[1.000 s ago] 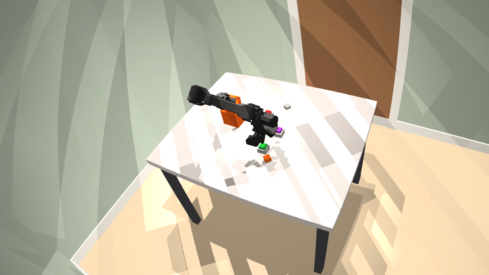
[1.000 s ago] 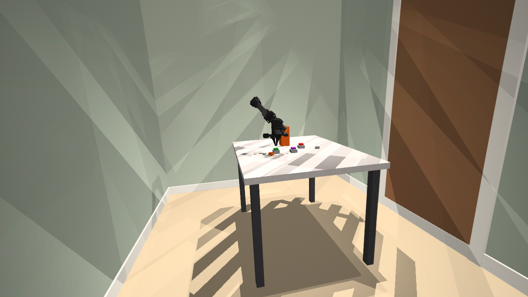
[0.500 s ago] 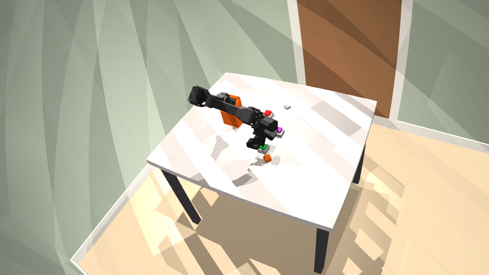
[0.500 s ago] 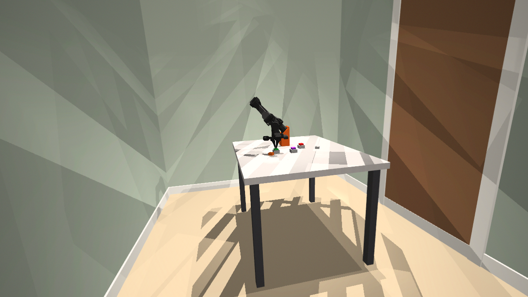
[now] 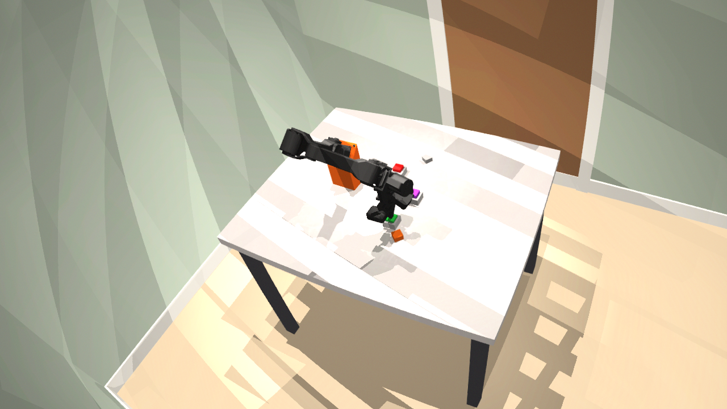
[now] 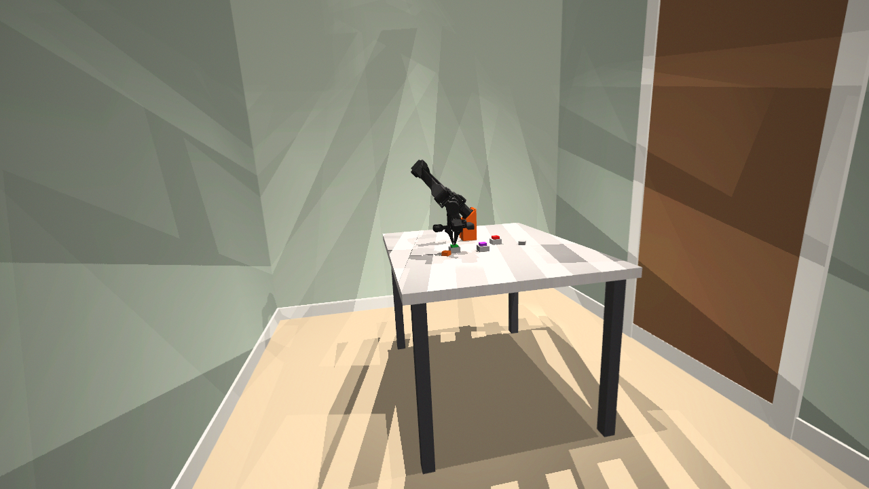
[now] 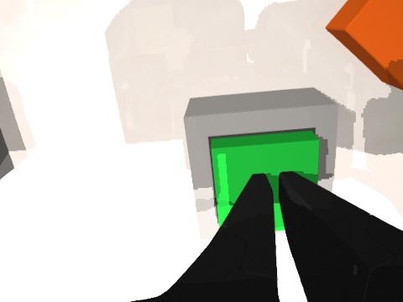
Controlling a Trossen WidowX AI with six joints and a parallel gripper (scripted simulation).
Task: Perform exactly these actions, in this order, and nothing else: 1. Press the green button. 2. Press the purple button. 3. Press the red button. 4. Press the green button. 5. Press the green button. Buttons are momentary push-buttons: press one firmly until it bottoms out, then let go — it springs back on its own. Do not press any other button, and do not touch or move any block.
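Now: gripper tip 10 mm above the green button. The rest, counted from my gripper tip: purple button (20 mm ahead, 130 mm to the left); small orange block (50 mm ahead, 50 mm to the right, 20 mm below); red button (100 mm behind, 240 mm to the left).
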